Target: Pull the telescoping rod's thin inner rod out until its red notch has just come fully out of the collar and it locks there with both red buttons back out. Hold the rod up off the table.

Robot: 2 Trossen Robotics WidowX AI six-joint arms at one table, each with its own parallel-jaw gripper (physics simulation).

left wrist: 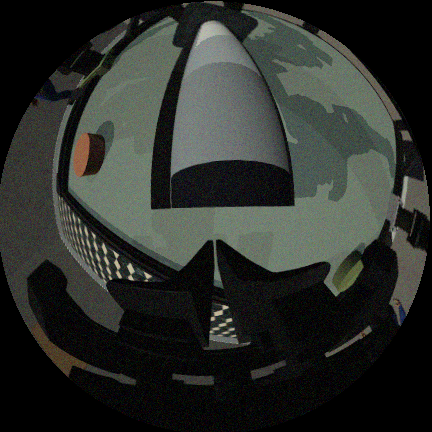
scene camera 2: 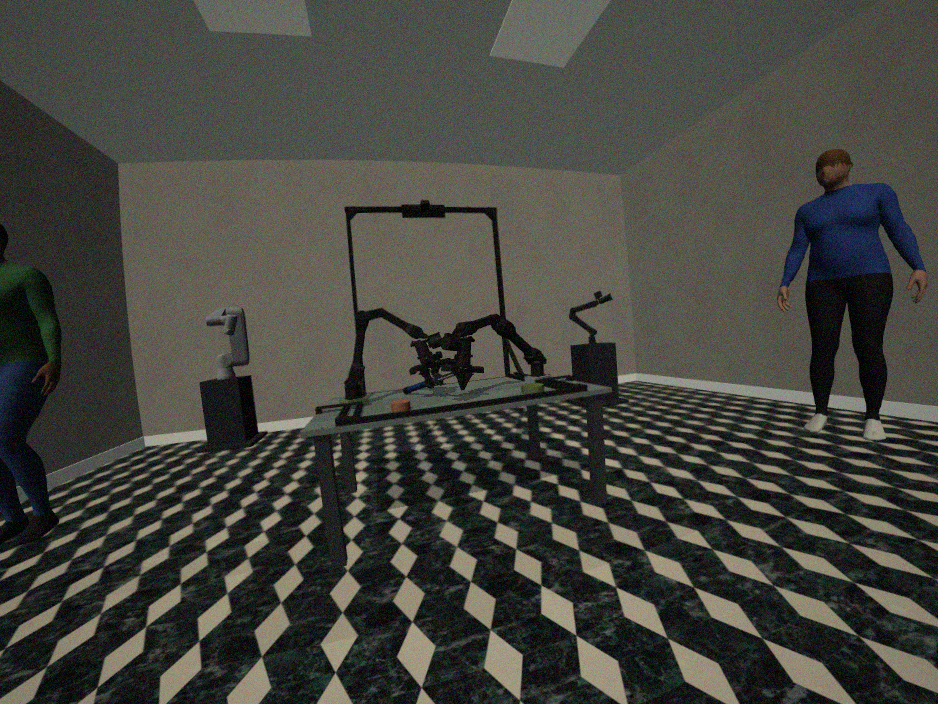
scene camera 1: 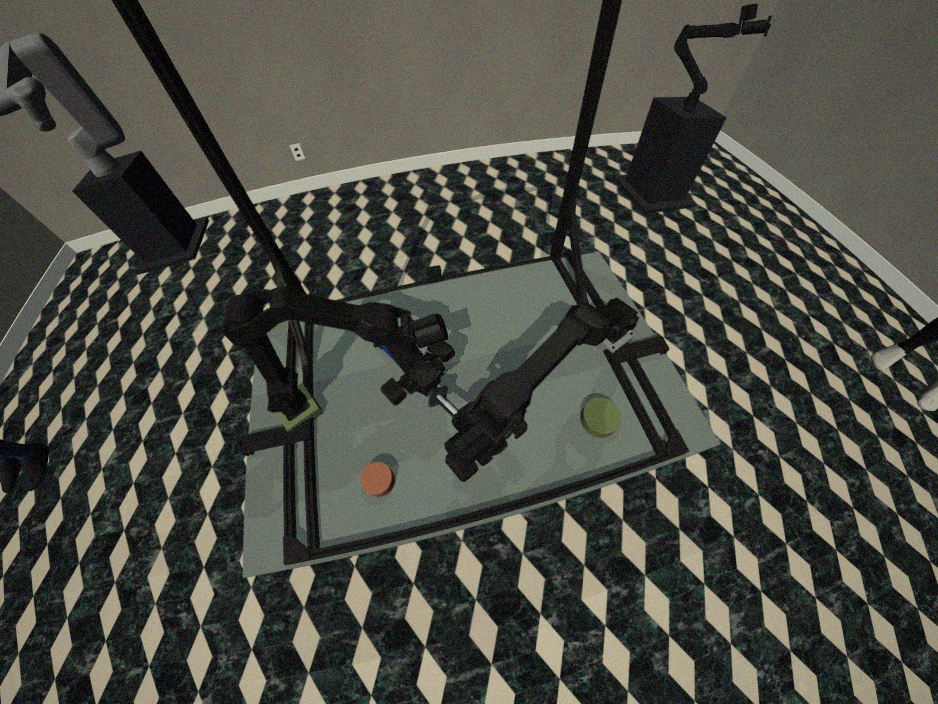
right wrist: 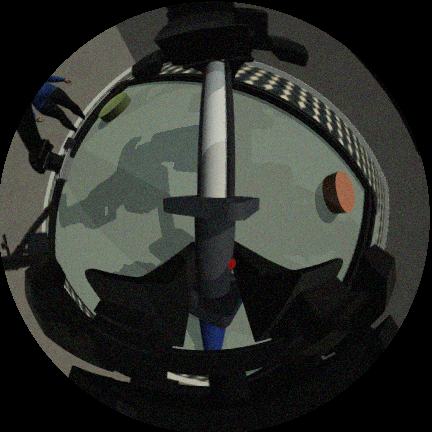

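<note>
The telescoping rod (right wrist: 212, 160) (scene camera 1: 445, 404) is held above the table (scene camera 1: 536, 314). Its pale thin inner rod runs out of a dark flanged collar (right wrist: 211, 205). One red button (right wrist: 231, 264) shows on the dark sleeve, and the blue outer tube (right wrist: 212, 336) (scene camera 1: 385, 347) sticks out behind. My right gripper (right wrist: 212, 246) (scene camera 1: 425, 380) (scene camera 2: 431, 366) is shut on the sleeve. My left gripper (left wrist: 213, 244) (scene camera 1: 462, 461) (scene camera 2: 461, 377) is shut with nothing between its fingers. The inner rod's free end (left wrist: 229, 181) looms above those fingers. I see no red notch.
An orange disc (scene camera 1: 377, 478) (left wrist: 86, 155) (right wrist: 340, 192) lies at the table's front left in scene camera 1. A green disc (scene camera 1: 601, 416) (left wrist: 347, 271) (right wrist: 114, 106) lies at its right. Black frame rails (scene camera 1: 655, 419) run along the table's edges.
</note>
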